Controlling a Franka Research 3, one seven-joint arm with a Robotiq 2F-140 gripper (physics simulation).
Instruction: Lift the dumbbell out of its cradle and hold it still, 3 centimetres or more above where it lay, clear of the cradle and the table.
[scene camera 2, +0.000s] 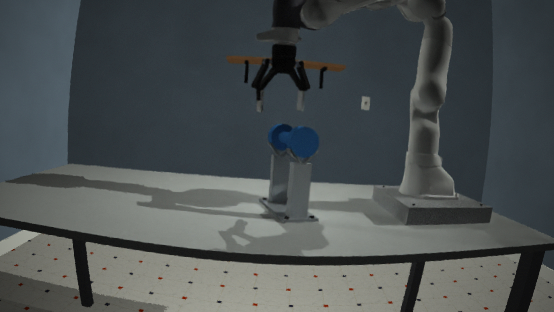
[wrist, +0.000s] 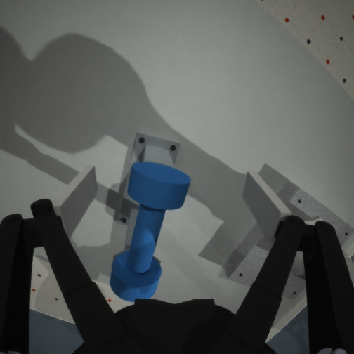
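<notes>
A blue dumbbell (scene camera 2: 303, 141) is visible to me, and I see the dumbbell (wrist: 135, 273) again. The grey cradle (scene camera 2: 293, 208) is here as well; I also find the grey cradle (wrist: 146, 148). Then there is my gripper (scene camera 2: 280, 110), and I can see my gripper (wrist: 171, 181) too.
</notes>
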